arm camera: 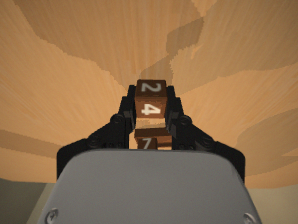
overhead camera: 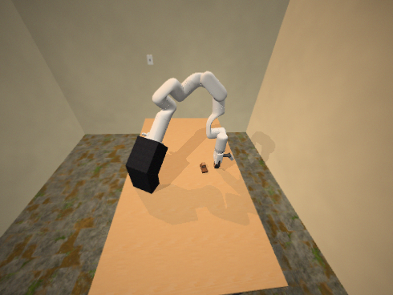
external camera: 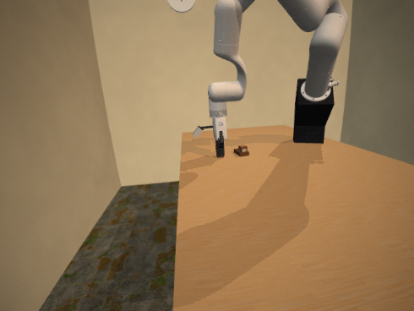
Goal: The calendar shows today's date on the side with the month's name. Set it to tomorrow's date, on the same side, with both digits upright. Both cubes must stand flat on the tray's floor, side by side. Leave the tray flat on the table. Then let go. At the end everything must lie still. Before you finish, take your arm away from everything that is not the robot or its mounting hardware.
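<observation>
Now: hand 10 mm above the brown digit cube.
</observation>
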